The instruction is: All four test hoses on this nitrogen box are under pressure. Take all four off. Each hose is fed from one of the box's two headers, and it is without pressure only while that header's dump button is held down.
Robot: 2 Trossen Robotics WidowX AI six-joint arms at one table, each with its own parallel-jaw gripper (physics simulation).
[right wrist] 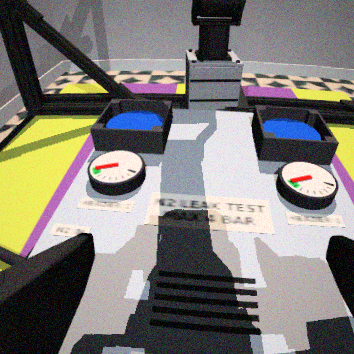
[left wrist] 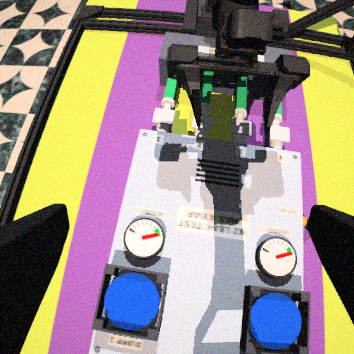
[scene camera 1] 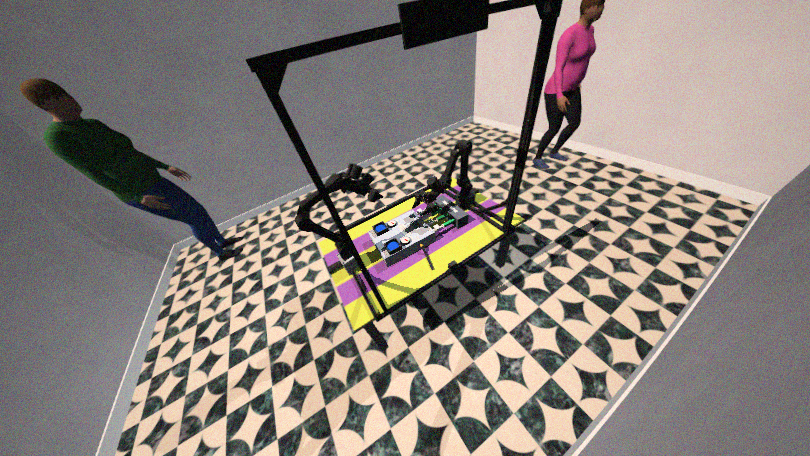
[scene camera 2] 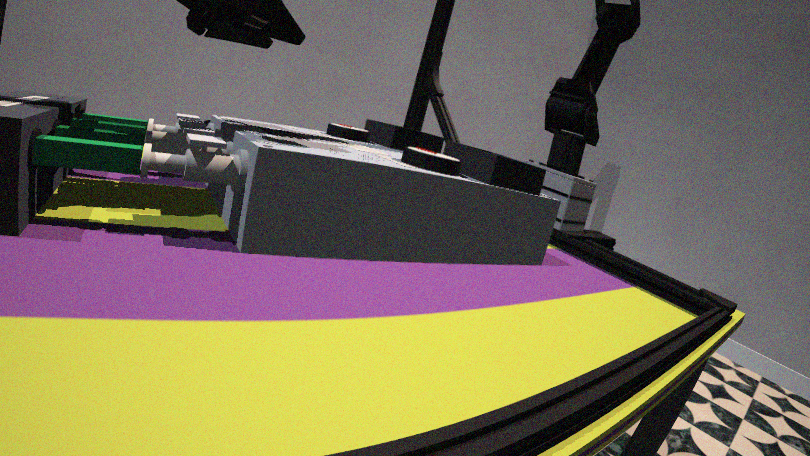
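Seen in the pictures: left gripper, between the fingertips: (left wrist: 190,216); right gripper, between the fingertips: (right wrist: 212,246) (left wrist: 232,128) (scene camera 1: 416,212) (scene camera 2: 284,43); left arm's base, origin of its link: (right wrist: 212,55) (scene camera 1: 346,254) (scene camera 2: 562,172); right arm's base, origin of its link: (scene camera 1: 465,194).
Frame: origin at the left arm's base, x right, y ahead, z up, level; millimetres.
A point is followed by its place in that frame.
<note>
The nitrogen box (scene camera 2: 396,215) {x -79, y 419, z -71 mm} (left wrist: 185,280) {x 15, y 299, z -32 mm} (right wrist: 235,145) {x 10, y 276, z -31 mm} carries two blue dump buttons (left wrist: 132,301) {x -55, y 271, z -16 mm} (left wrist: 275,321) {x 132, y 242, z -15 mm} (right wrist: 135,121) {x 131, y 240, z -15 mm} (right wrist: 292,130) {x -60, y 270, z -15 mm} and two gauges (left wrist: 144,238) {x -42, y 355, z -17 mm} (left wrist: 276,257) {x 142, y 326, z -16 mm} (right wrist: 117,171) {x 141, y 339, z -17 mm} (right wrist: 306,185) {x -37, y 368, z -17 mm}. Both needles point at the green marks. Green hoses (scene camera 2: 87,152) {x -15, y 671, z -53 mm} (left wrist: 170,90) {x -8, y 646, z -47 mm} (left wrist: 242,95) {x 133, y 638, z -47 mm} run to white fittings at its far end. The collars at the two outer ports show; the second port is hidden by my right gripper. My right gripper (left wrist: 232,128) {x 76, y 486, z 63 mm} (right wrist: 212,246) {x 76, y 486, z 63 mm} is open above the hose end. My left gripper (left wrist: 190,216) {x 0, y 311, z 267 mm} is open above the box, holding nothing.
A grey block (left wrist: 162,55) {x -25, y 726, z -32 mm} (scene camera 2: 11,164) {x -33, y 725, z -62 mm} holds the hoses' far ends. A black frame (scene camera 1: 300,144) {x 402, y -1, z 766 mm} stands around the striped table (scene camera 1: 351,324) {x 326, y -177, z -112 mm}. Dark robot parts hang over the box in scene camera 2. Two people stand beyond the table.
</note>
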